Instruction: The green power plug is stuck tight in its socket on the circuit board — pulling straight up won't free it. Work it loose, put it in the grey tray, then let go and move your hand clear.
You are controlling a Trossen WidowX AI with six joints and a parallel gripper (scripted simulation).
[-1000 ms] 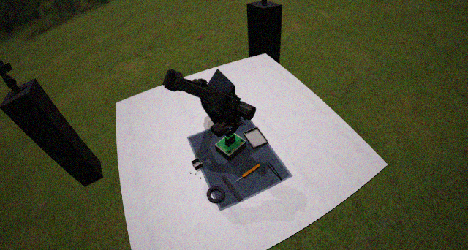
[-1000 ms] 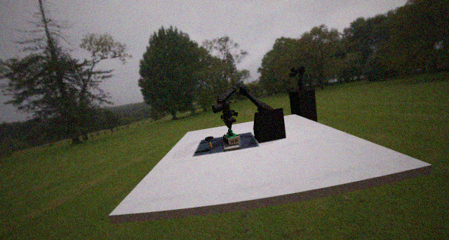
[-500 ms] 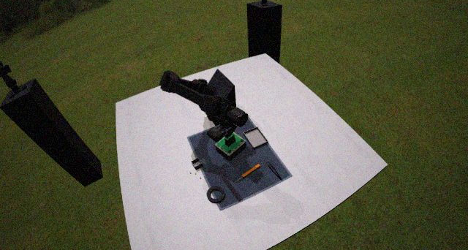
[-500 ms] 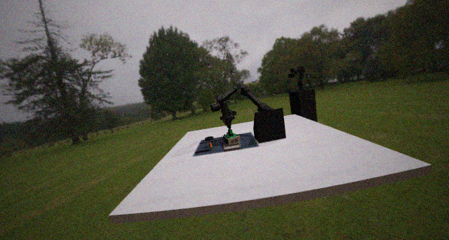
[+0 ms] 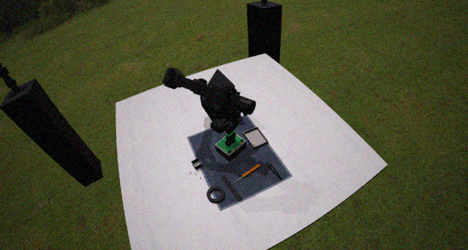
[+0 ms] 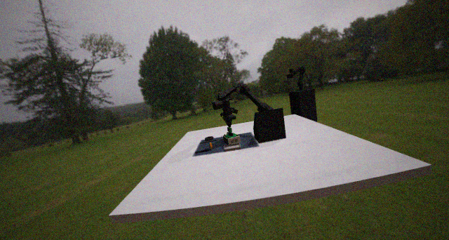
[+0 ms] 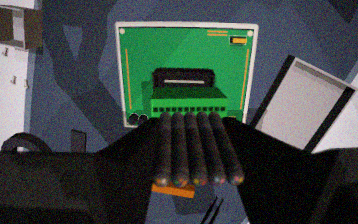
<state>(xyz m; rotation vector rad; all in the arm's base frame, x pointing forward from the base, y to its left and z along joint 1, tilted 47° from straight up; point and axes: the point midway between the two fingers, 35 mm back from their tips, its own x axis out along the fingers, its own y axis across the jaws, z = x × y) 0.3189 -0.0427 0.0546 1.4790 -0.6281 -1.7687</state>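
Now: gripper tip 13 cm to the right of the grey tray, 13 cm above it and 2 cm short of it. From my gripper tip the other things lie so: green power plug 1 cm below; dark bar 19 cm ahead, 13 cm to the right, 13 cm below; dark blue mat 13 cm below, 5 cm ahead, 1 cm to the right.
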